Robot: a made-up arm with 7 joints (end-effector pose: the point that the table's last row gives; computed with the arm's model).
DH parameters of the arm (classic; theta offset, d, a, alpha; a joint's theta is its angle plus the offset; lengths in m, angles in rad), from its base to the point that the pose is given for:
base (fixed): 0 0.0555 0.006 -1.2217
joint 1: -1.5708 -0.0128 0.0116 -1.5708
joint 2: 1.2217 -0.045 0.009 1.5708
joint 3: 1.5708 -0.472 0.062 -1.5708
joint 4: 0 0.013 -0.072 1.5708
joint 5: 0 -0.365 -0.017 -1.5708
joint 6: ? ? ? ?
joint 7: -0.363 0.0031 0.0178 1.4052
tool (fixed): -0.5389 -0.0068 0 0
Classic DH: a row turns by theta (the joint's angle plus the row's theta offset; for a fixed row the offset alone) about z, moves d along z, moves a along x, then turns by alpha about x.
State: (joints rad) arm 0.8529 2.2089 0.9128 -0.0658 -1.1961 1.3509 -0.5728
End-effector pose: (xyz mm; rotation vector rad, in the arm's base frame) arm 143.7 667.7 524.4 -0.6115 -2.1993 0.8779
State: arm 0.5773 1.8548 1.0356 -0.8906 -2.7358 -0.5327 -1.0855
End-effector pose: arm 204.6 647.8 474.0 1.0007 -0.4309 2.0459
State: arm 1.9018 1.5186 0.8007 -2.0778 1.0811 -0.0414 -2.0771
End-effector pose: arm 19.2 493.7 -81.0 -1.2962 1.3710 1.8115
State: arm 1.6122 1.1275 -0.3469 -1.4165 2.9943 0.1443 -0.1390
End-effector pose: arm -495.1 394.8 -152.4 0.8414 1.5860 1.0119
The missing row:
joint 6: 0 -0.011 -0.025 1.5708
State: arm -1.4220 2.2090 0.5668 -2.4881 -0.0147 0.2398 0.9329
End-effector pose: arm -227.9 59.2 383.9 -0.7737 1.5149 -0.7011
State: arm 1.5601 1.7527 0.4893 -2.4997 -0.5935 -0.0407 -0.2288
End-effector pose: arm 149.9 328.7 -106.5 -1.1602 2.1376 1.3488
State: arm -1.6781 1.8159 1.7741 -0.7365 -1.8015 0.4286 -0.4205
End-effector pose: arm -125.6 803.6 191.0 1.9800 1.2655 1.3166
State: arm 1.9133 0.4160 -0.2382 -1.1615 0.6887 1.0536 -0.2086
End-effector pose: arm -735.1 -47.0 -22.4 0.1680 1.6421 -1.0763
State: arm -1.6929 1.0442 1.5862 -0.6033 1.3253 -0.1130 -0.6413
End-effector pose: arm 475.6 616.2 309.2 -0.3821 -0.5737 2.2503
